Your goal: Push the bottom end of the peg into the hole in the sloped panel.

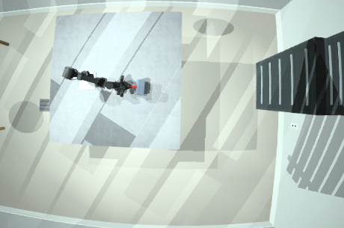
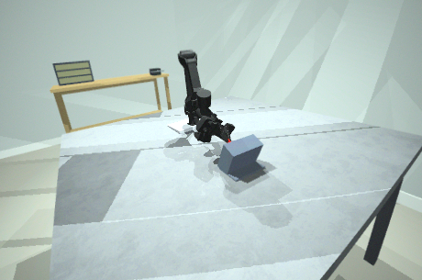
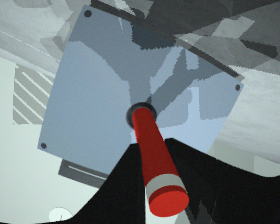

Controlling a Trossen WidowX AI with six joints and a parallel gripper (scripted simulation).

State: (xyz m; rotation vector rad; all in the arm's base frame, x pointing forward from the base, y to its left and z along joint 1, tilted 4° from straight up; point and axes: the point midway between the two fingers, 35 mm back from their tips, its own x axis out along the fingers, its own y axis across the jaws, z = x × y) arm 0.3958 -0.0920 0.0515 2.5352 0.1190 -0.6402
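Right now my gripper tip is 60 mm short of the blue-grey sloped panel and 30 mm above it. From my gripper tip the other things lie so: round red peg 20 mm behind, 10 mm above.
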